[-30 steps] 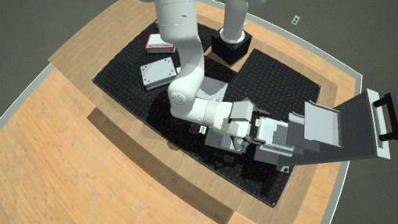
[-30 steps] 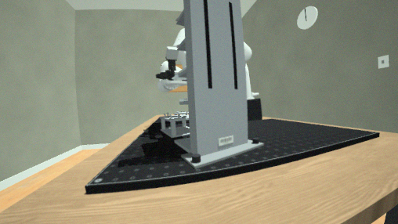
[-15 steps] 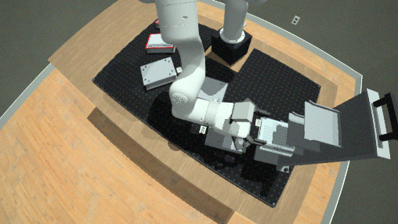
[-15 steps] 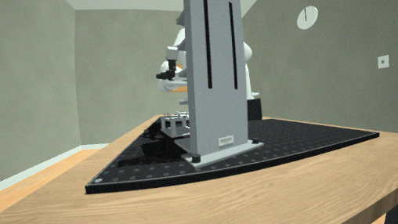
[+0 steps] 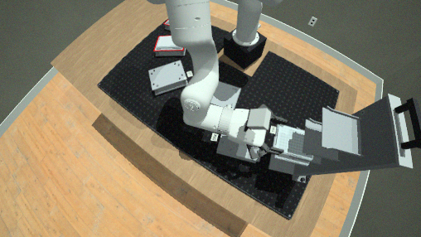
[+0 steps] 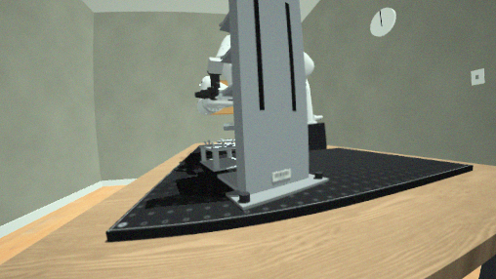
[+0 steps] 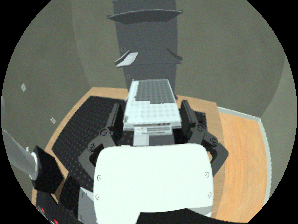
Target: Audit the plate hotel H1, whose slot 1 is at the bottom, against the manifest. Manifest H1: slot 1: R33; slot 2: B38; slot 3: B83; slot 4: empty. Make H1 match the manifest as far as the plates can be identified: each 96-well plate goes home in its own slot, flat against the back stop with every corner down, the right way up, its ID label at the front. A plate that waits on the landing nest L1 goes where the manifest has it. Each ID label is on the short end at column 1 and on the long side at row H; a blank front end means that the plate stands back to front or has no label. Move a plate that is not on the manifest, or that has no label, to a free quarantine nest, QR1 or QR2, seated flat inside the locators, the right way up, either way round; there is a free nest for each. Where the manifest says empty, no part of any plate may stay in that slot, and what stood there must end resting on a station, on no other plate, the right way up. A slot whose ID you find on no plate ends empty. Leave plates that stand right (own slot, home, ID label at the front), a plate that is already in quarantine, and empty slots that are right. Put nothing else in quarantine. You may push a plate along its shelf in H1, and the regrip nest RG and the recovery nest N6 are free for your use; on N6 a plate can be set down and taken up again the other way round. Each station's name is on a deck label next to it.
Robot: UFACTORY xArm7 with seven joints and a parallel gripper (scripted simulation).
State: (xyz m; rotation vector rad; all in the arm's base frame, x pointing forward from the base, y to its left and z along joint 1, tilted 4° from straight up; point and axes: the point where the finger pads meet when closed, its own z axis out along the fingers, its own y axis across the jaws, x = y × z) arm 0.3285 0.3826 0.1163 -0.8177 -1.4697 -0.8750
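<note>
The white 96-well plate is 30 mm behind my hand, 50 mm to the left of it and 20 mm below it. Also, from my hand: grey plate: 40 mm behind, 80 mm to the left, 100 mm below; red-edged quarantine nest: 260 mm behind, 800 mm to the right, 170 mm below; plate hotel H1: 80 mm behind, 150 mm to the left.
</note>
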